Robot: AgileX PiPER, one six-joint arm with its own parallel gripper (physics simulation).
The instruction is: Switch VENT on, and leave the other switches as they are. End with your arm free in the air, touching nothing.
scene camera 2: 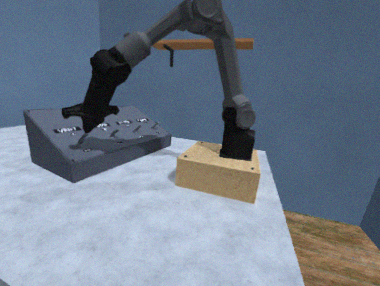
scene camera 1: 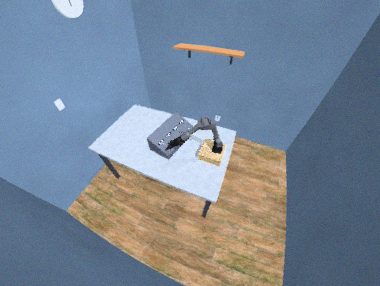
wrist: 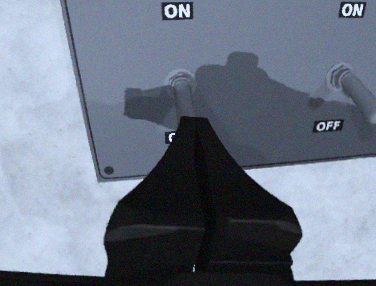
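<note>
The grey switch panel (scene camera 1: pixel 162 131) (scene camera 2: pixel 50 150) (wrist: pixel 115 40) has a sloped face. The VENT label (scene camera 2: pixel 66 130) is at its near left end. The VENT switch (wrist: pixel 184 96) leans toward its OFF label (wrist: pixel 170 137), away from its ON label (wrist: pixel 177 11); its tip is hidden behind the fingers. My gripper (scene camera 1: pixel 169 148) (scene camera 2: pixel 89 130) (wrist: pixel 192 133) is shut and empty, with its fingertips at the lever's lower end. Whether they touch it I cannot tell. The neighbouring switch (wrist: pixel 356 93) also leans toward its OFF label (wrist: pixel 328 126).
Further switches and labels (scene camera 2: pixel 142 120) run along the panel to the right. The arm's base stands on a wooden block (scene camera 1: pixel 210 157) (scene camera 2: pixel 215 177) on the pale table (scene camera 1: pixel 150 167) (scene camera 2: pixel 150 225). An orange shelf (scene camera 1: pixel 210 50) (scene camera 2: pixel 200 45) is on the back wall.
</note>
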